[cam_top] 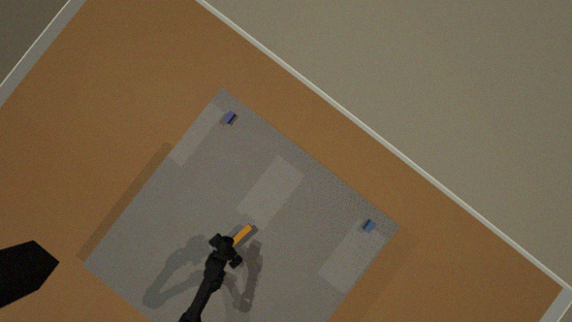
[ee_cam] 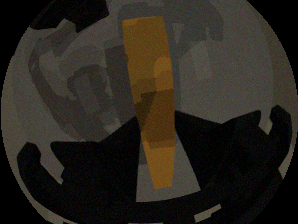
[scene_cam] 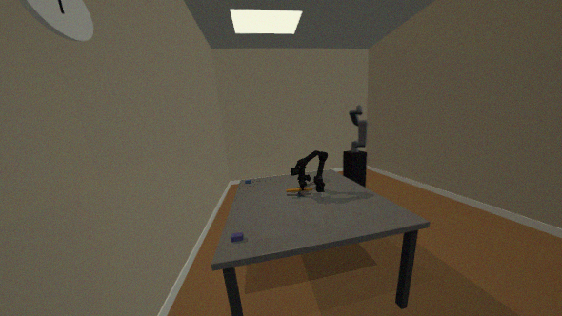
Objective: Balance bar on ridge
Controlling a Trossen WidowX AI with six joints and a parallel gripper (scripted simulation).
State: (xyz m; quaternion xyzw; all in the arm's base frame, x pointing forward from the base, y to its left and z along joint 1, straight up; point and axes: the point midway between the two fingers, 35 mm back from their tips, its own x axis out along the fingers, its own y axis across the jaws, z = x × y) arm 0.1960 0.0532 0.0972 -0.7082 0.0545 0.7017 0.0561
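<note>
The orange bar lies 3 cm ahead of my gripper tip. Also, from my gripper tip: purple block: 54 cm ahead, 45 cm to the left, 5 cm below.
</note>
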